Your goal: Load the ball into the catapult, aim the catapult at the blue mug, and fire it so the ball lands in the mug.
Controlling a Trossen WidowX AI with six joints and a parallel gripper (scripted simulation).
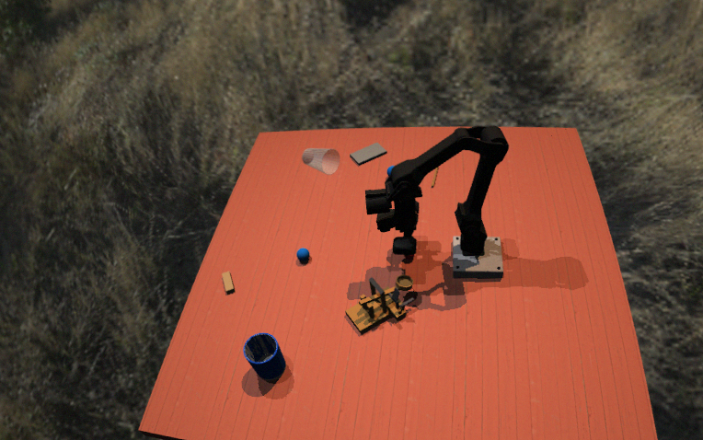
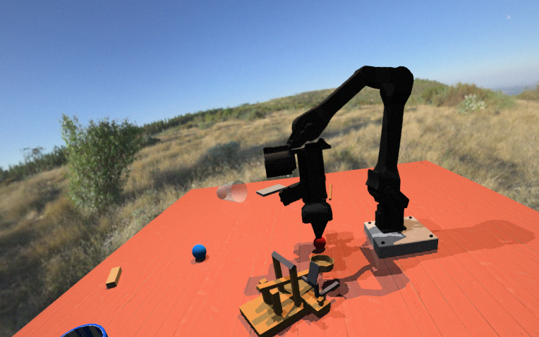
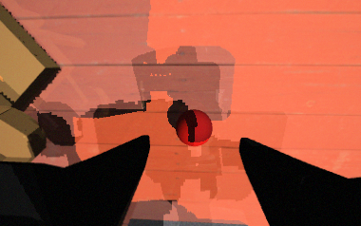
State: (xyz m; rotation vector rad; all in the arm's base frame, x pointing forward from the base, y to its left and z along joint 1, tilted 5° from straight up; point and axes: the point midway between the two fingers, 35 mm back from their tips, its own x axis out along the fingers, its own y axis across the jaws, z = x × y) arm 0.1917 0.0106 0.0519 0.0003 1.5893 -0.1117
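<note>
The red ball is 3 cm below my gripper tip. Also, from my gripper tip: thin stick 10 cm behind, 39 cm to the right, 4 cm below; then wooden catapult 5 cm ahead, 18 cm to the left; then blue mug 36 cm ahead, 37 cm to the left, 2 cm below.
</note>
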